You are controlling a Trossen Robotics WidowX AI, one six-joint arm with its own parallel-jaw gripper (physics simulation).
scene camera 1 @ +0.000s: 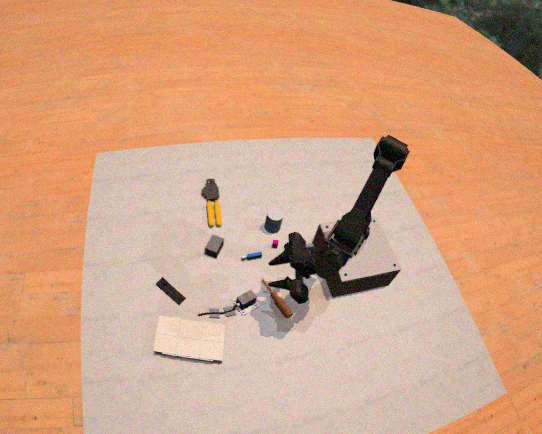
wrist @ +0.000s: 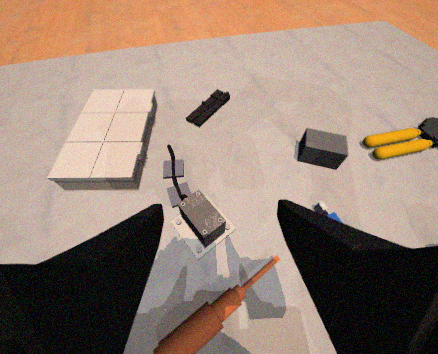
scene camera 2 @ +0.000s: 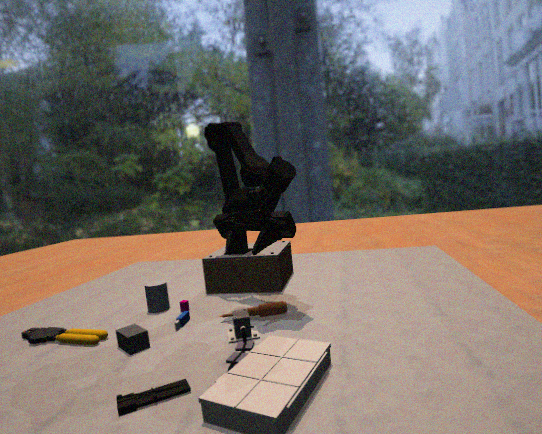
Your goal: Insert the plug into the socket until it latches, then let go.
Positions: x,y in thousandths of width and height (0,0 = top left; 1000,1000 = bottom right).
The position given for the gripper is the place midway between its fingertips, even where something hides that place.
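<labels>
The gripper is visible in scene camera 1 (495,632) and in scene camera 2 (442,584), and the gripper can be seen in the wrist view (503,592) as well.
</labels>
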